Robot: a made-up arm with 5 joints. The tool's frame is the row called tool. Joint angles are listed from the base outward.
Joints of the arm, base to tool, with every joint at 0 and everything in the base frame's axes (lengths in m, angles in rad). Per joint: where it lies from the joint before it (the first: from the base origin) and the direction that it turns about. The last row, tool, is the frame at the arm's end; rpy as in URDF.
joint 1: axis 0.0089 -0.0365 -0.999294 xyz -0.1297 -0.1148 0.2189
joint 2: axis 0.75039 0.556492 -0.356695 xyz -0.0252 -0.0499 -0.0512
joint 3: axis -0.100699 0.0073 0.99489 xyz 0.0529 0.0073 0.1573
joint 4: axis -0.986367 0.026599 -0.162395 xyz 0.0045 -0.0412 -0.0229
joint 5: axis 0 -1 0 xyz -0.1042 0.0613 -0.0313
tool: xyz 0.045 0.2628 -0.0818 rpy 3.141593 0 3.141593
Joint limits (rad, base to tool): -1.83..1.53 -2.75..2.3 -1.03..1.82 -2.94..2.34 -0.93..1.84
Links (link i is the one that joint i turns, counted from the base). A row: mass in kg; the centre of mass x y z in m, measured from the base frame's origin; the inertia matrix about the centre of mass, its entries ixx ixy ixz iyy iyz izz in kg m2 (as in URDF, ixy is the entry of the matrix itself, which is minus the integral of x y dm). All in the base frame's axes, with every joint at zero. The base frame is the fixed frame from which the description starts. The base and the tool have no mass.
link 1: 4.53; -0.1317 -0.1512 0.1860; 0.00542 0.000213 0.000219 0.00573 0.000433 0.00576
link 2: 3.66; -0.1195 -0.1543 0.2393; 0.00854 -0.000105 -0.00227 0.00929 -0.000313 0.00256
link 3: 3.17; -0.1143 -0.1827 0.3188; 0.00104 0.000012 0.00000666 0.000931 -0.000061 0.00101
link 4: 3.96; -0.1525 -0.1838 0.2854; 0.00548 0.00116 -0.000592 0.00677 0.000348 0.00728
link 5: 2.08; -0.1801 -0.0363 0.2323; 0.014 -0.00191 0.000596 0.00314 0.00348 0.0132
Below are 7 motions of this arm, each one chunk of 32 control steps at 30 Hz.
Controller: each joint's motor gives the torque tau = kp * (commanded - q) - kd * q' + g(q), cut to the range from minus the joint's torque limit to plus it. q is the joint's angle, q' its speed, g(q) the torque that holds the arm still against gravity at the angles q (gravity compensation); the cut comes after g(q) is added. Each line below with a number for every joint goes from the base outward.
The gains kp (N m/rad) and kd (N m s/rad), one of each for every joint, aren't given. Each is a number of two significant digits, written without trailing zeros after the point. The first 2 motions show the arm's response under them.
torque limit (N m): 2.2 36 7.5 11 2.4
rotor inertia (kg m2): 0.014 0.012 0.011 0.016 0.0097
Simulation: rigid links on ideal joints. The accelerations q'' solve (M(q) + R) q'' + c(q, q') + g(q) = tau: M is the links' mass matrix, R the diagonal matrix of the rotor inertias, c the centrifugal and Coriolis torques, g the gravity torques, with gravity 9.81 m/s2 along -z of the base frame. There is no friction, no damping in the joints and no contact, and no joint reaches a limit. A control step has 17 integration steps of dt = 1/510 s. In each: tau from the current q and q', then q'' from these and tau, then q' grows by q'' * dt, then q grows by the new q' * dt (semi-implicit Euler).
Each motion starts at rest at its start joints. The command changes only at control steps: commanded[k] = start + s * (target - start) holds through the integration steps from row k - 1 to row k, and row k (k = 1, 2, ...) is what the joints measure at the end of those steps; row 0 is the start. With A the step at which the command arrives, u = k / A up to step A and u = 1 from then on. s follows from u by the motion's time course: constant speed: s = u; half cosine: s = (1 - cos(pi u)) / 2; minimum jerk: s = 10 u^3 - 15 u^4 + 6 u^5; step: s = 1 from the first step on.
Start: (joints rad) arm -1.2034 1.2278 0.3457 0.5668 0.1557
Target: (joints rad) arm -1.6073 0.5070 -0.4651 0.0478 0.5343
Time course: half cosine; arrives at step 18
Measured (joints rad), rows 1 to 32:
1: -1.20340 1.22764 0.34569 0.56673 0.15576
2: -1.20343 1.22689 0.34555 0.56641 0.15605
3: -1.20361 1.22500 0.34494 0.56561 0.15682
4: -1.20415 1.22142 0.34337 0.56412 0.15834
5: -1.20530 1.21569 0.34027 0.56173 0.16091
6: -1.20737 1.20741 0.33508 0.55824 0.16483
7: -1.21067 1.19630 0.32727 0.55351 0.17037
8: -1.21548 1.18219 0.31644 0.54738 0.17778
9: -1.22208 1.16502 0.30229 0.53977 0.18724
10: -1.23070 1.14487 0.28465 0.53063 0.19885
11: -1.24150 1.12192 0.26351 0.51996 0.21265
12: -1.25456 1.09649 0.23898 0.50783 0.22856
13: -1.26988 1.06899 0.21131 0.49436 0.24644
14: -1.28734 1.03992 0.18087 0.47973 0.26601
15: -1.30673 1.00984 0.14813 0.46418 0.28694
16: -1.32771 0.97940 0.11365 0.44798 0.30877
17: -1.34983 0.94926 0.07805 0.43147 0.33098
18: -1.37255 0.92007 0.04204 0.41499 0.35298
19: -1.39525 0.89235 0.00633 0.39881 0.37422
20: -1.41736 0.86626 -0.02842 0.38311 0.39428
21: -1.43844 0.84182 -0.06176 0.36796 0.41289
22: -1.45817 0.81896 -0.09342 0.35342 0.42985
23: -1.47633 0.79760 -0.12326 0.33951 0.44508
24: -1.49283 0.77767 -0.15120 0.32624 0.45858
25: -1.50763 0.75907 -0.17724 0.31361 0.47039
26: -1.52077 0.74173 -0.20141 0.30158 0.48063
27: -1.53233 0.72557 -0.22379 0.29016 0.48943
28: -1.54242 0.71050 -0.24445 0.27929 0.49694
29: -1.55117 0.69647 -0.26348 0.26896 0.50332
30: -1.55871 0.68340 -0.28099 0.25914 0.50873
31: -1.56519 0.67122 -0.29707 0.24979 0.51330
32: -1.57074 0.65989 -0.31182 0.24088 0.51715
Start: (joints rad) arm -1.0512 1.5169 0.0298 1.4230 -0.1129
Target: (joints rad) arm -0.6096 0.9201 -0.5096 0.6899 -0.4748
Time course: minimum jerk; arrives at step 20
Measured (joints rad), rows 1 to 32:
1: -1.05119 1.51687 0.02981 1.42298 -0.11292
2: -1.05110 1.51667 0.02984 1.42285 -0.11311
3: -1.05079 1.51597 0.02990 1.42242 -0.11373
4: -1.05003 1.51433 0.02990 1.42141 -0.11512
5: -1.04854 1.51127 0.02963 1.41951 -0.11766
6: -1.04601 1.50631 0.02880 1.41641 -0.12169
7: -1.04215 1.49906 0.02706 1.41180 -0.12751
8: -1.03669 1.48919 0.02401 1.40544 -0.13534
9: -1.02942 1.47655 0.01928 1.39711 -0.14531
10: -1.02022 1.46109 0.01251 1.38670 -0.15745
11: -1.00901 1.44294 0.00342 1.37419 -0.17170
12: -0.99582 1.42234 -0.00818 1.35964 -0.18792
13: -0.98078 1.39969 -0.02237 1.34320 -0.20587
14: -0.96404 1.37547 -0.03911 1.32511 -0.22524
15: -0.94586 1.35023 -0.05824 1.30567 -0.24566
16: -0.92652 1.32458 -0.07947 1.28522 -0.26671
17: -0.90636 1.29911 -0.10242 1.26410 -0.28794
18: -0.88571 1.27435 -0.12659 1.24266 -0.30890
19: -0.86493 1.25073 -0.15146 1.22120 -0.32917
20: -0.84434 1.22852 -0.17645 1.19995 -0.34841
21: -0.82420 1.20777 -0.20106 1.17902 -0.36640
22: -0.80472 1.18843 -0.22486 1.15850 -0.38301
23: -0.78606 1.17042 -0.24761 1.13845 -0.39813
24: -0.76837 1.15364 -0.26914 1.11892 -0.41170
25: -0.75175 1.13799 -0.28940 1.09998 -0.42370
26: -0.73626 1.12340 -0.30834 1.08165 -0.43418
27: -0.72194 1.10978 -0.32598 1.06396 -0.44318
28: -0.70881 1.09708 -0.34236 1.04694 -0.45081
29: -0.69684 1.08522 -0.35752 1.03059 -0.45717
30: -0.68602 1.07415 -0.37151 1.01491 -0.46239
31: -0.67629 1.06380 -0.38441 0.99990 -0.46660
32: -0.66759 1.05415 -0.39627 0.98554 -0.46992
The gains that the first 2 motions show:
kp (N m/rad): 5.6 13 1.7 2.4 0.69
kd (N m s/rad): 2.3 6.5 0.84 1.9 0.22
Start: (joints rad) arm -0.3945 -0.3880 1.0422 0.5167 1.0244
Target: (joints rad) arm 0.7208 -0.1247 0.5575 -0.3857 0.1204
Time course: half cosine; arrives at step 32
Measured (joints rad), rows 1 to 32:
1: -0.39439 -0.38798 1.04225 0.51668 1.02431
2: -0.39391 -0.38788 1.04243 0.51655 1.02386
3: -0.39272 -0.38764 1.04279 0.51618 1.02268
4: -0.39052 -0.38719 1.04328 0.51543 1.02036
5: -0.38699 -0.38645 1.04384 0.51415 1.01654
6: -0.38187 -0.38537 1.04433 0.51220 1.01090
7: -0.37491 -0.38389 1.04464 0.50946 1.00318
8: -0.36592 -0.38198 1.04461 0.50580 0.99317
9: -0.35472 -0.37958 1.04410 0.50112 0.98073
10: -0.34118 -0.37668 1.04298 0.49532 0.96576
11: -0.32522 -0.37324 1.04112 0.48833 0.94822
12: -0.30679 -0.36926 1.03842 0.48009 0.92812
13: -0.28587 -0.36471 1.03478 0.47054 0.90551
14: -0.26251 -0.35961 1.03014 0.45965 0.88048
15: -0.23677 -0.35396 1.02445 0.44741 0.85316
16: -0.20876 -0.34778 1.01768 0.43384 0.82372
17: -0.17862 -0.34109 1.00982 0.41894 0.79234
18: -0.14651 -0.33393 1.00088 0.40276 0.75925
19: -0.11264 -0.32633 0.99089 0.38536 0.72467
20: -0.07723 -0.31836 0.97989 0.36681 0.68889
21: -0.04053 -0.31006 0.96792 0.34721 0.65217
22: -0.00279 -0.30150 0.95505 0.32664 0.61482
23: 0.03570 -0.29275 0.94133 0.30524 0.57715
24: 0.07465 -0.28388 0.92686 0.28312 0.53949
25: 0.11376 -0.27497 0.91169 0.26042 0.50219
26: 0.15273 -0.26609 0.89591 0.23729 0.46559
27: 0.19125 -0.25732 0.87960 0.21389 0.43008
28: 0.22902 -0.24873 0.86284 0.19036 0.39599
29: 0.26573 -0.24041 0.84572 0.16688 0.36371
30: 0.30109 -0.23243 0.82833 0.14361 0.33359
31: 0.33481 -0.22485 0.81075 0.12072 0.30596
32: 0.36662 -0.21774 0.79309 0.09838 0.28114

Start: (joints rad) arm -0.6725 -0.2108 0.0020 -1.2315 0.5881
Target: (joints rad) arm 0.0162 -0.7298 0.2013 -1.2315 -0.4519
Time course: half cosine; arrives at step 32
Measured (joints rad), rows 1 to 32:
1: -0.67243 -0.21082 0.00206 -1.23152 0.58807
2: -0.67213 -0.21094 0.00232 -1.23163 0.58788
3: -0.67141 -0.21125 0.00292 -1.23188 0.58733
4: -0.67006 -0.21187 0.00397 -1.23232 0.58614
5: -0.66791 -0.21292 0.00556 -1.23299 0.58400
6: -0.66481 -0.21452 0.00774 -1.23389 0.58058
7: -0.66059 -0.21677 0.01054 -1.23503 0.57557
8: -0.65514 -0.21977 0.01397 -1.23638 0.56864
9: -0.64835 -0.22362 0.01803 -1.23794 0.55954
10: -0.64014 -0.22838 0.02269 -1.23967 0.54802
11: -0.63044 -0.23411 0.02792 -1.24154 0.53390
12: -0.61923 -0.24087 0.03369 -1.24351 0.51701
13: -0.60650 -0.24867 0.03992 -1.24556 0.49727
14: -0.59225 -0.25754 0.04657 -1.24764 0.47463
15: -0.57652 -0.26747 0.05357 -1.24971 0.44908
16: -0.55937 -0.27844 0.06084 -1.25173 0.42066
17: -0.54089 -0.29043 0.06830 -1.25367 0.38948
18: -0.52118 -0.30338 0.07588 -1.25548 0.35567
19: -0.50035 -0.31724 0.08349 -1.25713 0.31942
20: -0.47854 -0.33193 0.09105 -1.25857 0.28095
21: -0.45591 -0.34736 0.09847 -1.25978 0.24055
22: -0.43261 -0.36344 0.10568 -1.26072 0.19852
23: -0.40883 -0.38006 0.11258 -1.26137 0.15523
24: -0.38473 -0.39710 0.11911 -1.26171 0.11106
25: -0.36051 -0.41443 0.12519 -1.26172 0.06643
26: -0.33637 -0.43191 0.13075 -1.26140 0.02180
27: -0.31248 -0.44941 0.13576 -1.26075 -0.02236
28: -0.28906 -0.46678 0.14014 -1.25977 -0.06558
29: -0.26628 -0.48388 0.14386 -1.25848 -0.10736
30: -0.24433 -0.50054 0.14690 -1.25689 -0.14724
31: -0.22338 -0.51663 0.14923 -1.25504 -0.18475
32: -0.20362 -0.53201 0.15083 -1.25296 -0.21947

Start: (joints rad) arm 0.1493 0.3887 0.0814 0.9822 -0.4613
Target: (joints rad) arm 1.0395 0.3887 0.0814 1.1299 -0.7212
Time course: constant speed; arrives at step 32
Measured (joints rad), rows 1 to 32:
1: 0.14982 0.38869 0.08171 0.98224 -0.46143
2: 0.15150 0.38868 0.08253 0.98245 -0.46190
3: 0.15468 0.38869 0.08381 0.98291 -0.46282
4: 0.15949 0.38872 0.08543 0.98363 -0.46429
5: 0.16600 0.38876 0.08728 0.98462 -0.46633
6: 0.17418 0.38882 0.08925 0.98586 -0.46897
7: 0.18398 0.38889 0.09124 0.98732 -0.47219
8: 0.19532 0.38897 0.09318 0.98896 -0.47597
9: 0.20810 0.38906 0.09503 0.99078 -0.48027
10: 0.22225 0.38916 0.09676 0.99273 -0.48505
11: 0.23766 0.38927 0.09834 0.99482 -0.49028
12: 0.25423 0.38939 0.09976 0.99702 -0.49591
13: 0.27187 0.38951 0.10103 0.99933 -0.50190
14: 0.29050 0.38964 0.10213 1.00173 -0.50822
15: 0.31002 0.38978 0.10308 1.00421 -0.51483
16: 0.33037 0.38992 0.10389 1.00677 -0.52170
17: 0.35146 0.39007 0.10456 1.00941 -0.52879
18: 0.37323 0.39022 0.10511 1.01212 -0.53608
19: 0.39561 0.39037 0.10555 1.01490 -0.54353
20: 0.41855 0.39052 0.10589 1.01774 -0.55114
21: 0.44199 0.39067 0.10615 1.02065 -0.55887
22: 0.46588 0.39082 0.10632 1.02361 -0.56670
23: 0.49017 0.39097 0.10643 1.02664 -0.57463
24: 0.51484 0.39112 0.10648 1.02972 -0.58263
25: 0.53983 0.39127 0.10648 1.03286 -0.59069
26: 0.56512 0.39141 0.10644 1.03605 -0.59879
27: 0.59068 0.39155 0.10637 1.03930 -0.60694
28: 0.61647 0.39169 0.10626 1.04260 -0.61512
29: 0.64248 0.39182 0.10614 1.04595 -0.62333
30: 0.66868 0.39194 0.10599 1.04935 -0.63154
31: 0.69505 0.39207 0.10583 1.05279 -0.63978
32: 0.72158 0.39219 0.10566 1.05628 -0.64801

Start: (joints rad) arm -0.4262 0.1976 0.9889 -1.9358 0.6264
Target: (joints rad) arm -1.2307 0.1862 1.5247 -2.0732 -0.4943
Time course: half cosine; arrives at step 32
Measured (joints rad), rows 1 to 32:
1: -0.42623 0.19760 0.98888 -1.93580 0.62632
2: -0.42640 0.19761 0.98880 -1.93583 0.62589
3: -0.42685 0.19762 0.98866 -1.93587 0.62473
4: -0.42776 0.19763 0.98849 -1.93596 0.62236
5: -0.42931 0.19764 0.98836 -1.93608 0.61835
6: -0.43168 0.19764 0.98838 -1.93624 0.61227
7: -0.43507 0.19762 0.98864 -1.93644 0.60376
8: -0.43963 0.19758 0.98929 -1.93669 0.59252
9: -0.44554 0.19750 0.99044 -1.93699 0.57830
10: -0.45292 0.19739 0.99223 -1.93733 0.56096
11: -0.46191 0.19723 0.99479 -1.93773 0.54039
12: -0.47258 0.19702 0.99823 -1.93818 0.51658
13: -0.48501 0.19676 1.00265 -1.93870 0.48957
14: -0.49923 0.19646 1.00815 -1.93928 0.45946
15: -0.51526 0.19612 1.01480 -1.93993 0.42641
16: -0.53307 0.19575 1.02264 -1.94066 0.39063
17: -0.55260 0.19536 1.03170 -1.94149 0.35236
18: -0.57378 0.19496 1.04199 -1.94243 0.31188
19: -0.59650 0.19457 1.05349 -1.94349 0.26953
20: -0.62061 0.19421 1.06616 -1.94470 0.22563
21: -0.64597 0.19388 1.07995 -1.94607 0.18055
22: -0.67239 0.19361 1.09479 -1.94763 0.13465
23: -0.69969 0.19341 1.11059 -1.94941 0.08832
24: -0.72765 0.19330 1.12726 -1.95143 0.04194
25: -0.75607 0.19327 1.14469 -1.95372 -0.00410
26: -0.78473 0.19335 1.16277 -1.95630 -0.04941
27: -0.81341 0.19353 1.18139 -1.95918 -0.09361
28: -0.84189 0.19382 1.20044 -1.96240 -0.13631
29: -0.86997 0.19422 1.21980 -1.96595 -0.17714
30: -0.89742 0.19470 1.23936 -1.96985 -0.21574
31: -0.92406 0.19527 1.25901 -1.97408 -0.25175
32: -0.94968 0.19590 1.27862 -1.97865 -0.28485

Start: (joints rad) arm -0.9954 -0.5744 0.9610 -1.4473 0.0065
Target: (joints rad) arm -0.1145 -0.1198 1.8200 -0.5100 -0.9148
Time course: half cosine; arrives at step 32
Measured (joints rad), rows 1 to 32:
1: -0.99530 -0.57436 0.96108 -1.44724 0.00641
2: -0.99484 -0.57418 0.96142 -1.44696 0.00596
3: -0.99371 -0.57375 0.96225 -1.44629 0.00483
4: -0.99162 -0.57293 0.96380 -1.44505 0.00266
5: -0.98831 -0.57163 0.96627 -1.44308 -0.00084
6: -0.98356 -0.56974 0.96984 -1.44026 -0.00596
7: -0.97719 -0.56719 0.97469 -1.43645 -0.01292
8: -0.96903 -0.56390 0.98095 -1.43155 -0.02192
9: -0.95898 -0.55982 0.98876 -1.42546 -0.03308
10: -0.94693 -0.55491 0.99820 -1.41811 -0.04650
11: -0.93285 -0.54913 1.00936 -1.40945 -0.06221
12: -0.91672 -0.54248 1.02228 -1.39945 -0.08021
13: -0.89855 -0.53496 1.03697 -1.38808 -0.10044
14: -0.87840 -0.52656 1.05342 -1.37536 -0.12282
15: -0.85635 -0.51732 1.07161 -1.36132 -0.14724
16: -0.83251 -0.50727 1.09146 -1.34598 -0.17355
17: -0.80705 -0.49644 1.11288 -1.32942 -0.20158
18: -0.78012 -0.48489 1.13578 -1.31171 -0.23116
19: -0.75194 -0.47268 1.16001 -1.29294 -0.26210
20: -0.72271 -0.45988 1.18542 -1.27322 -0.29420
21: -0.69268 -0.44655 1.21186 -1.25266 -0.32726
22: -0.66209 -0.43279 1.23913 -1.23138 -0.36107
23: -0.63120 -0.41867 1.26705 -1.20952 -0.39544
24: -0.60026 -0.40429 1.29541 -1.18720 -0.43015
25: -0.56954 -0.38976 1.32399 -1.16456 -0.46499
26: -0.53930 -0.37516 1.35257 -1.14174 -0.49973
27: -0.50977 -0.36061 1.38092 -1.11888 -0.53414
28: -0.48121 -0.34622 1.40881 -1.09611 -0.56796
29: -0.45384 -0.33210 1.43602 -1.07357 -0.60092
30: -0.42788 -0.31835 1.46230 -1.05140 -0.63273
31: -0.40352 -0.30509 1.48742 -1.02975 -0.66310
32: -0.38095 -0.29243 1.51117 -1.00873 -0.69171

